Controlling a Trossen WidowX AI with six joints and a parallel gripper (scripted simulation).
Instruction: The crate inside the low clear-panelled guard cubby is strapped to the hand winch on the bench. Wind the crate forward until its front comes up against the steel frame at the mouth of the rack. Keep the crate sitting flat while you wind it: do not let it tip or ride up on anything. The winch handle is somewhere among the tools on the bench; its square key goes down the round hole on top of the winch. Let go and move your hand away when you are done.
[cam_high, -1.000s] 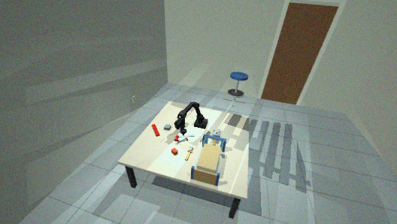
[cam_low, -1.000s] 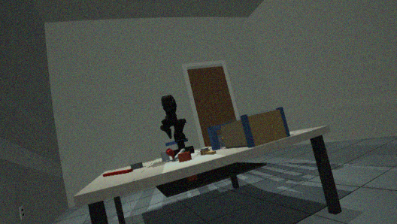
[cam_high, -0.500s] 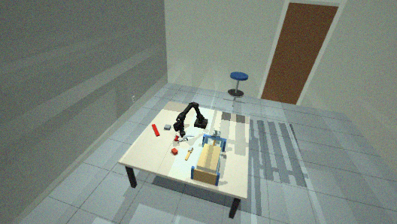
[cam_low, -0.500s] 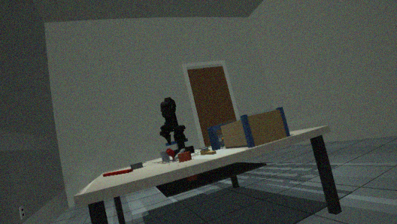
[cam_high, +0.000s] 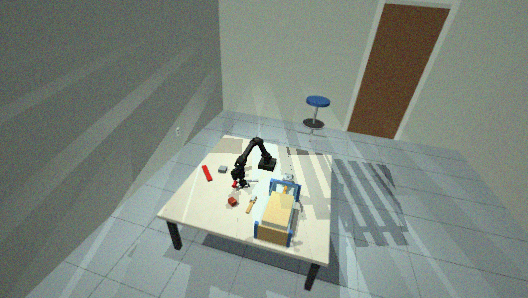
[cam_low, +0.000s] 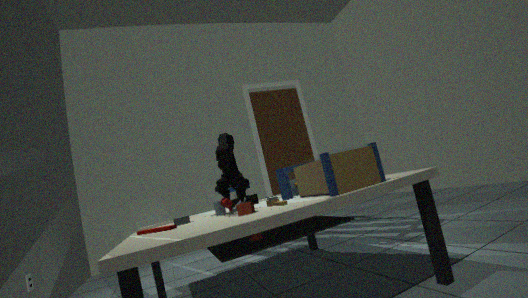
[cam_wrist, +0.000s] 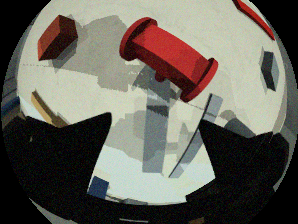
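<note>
Right now my gripper tip is 10 mm above the winch handle. From my gripper tip the other things lie so: thin grey bar (100 mm behind, 40 mm below, 30 mm to the left); then red knob (50 mm to the right, 20 mm ahead); then wooden-handled tool (160 mm ahead, 140 mm to the left, 30 mm below).
</note>
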